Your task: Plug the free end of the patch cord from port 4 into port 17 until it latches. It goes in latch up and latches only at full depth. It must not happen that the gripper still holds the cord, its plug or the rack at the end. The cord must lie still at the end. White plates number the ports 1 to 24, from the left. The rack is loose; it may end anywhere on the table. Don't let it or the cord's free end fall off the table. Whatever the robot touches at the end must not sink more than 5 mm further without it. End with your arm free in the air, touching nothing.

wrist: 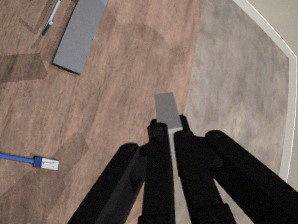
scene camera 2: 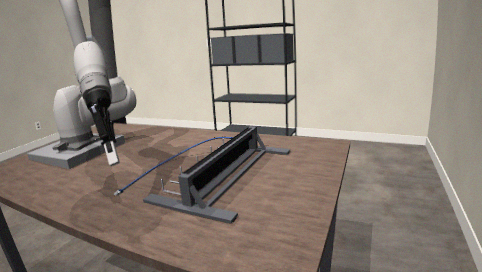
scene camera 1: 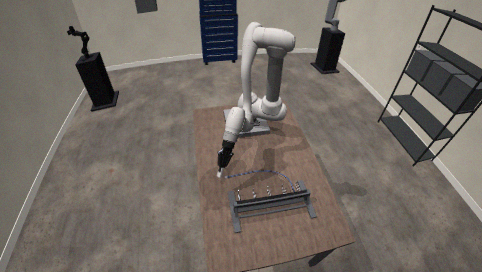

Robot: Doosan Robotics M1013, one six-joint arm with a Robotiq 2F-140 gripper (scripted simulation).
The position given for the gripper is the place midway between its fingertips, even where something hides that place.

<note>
In view: the gripper (scene camera 2: pixel 114 163).
The gripper is seen too in the wrist view (wrist: pixel 165 107).
</note>
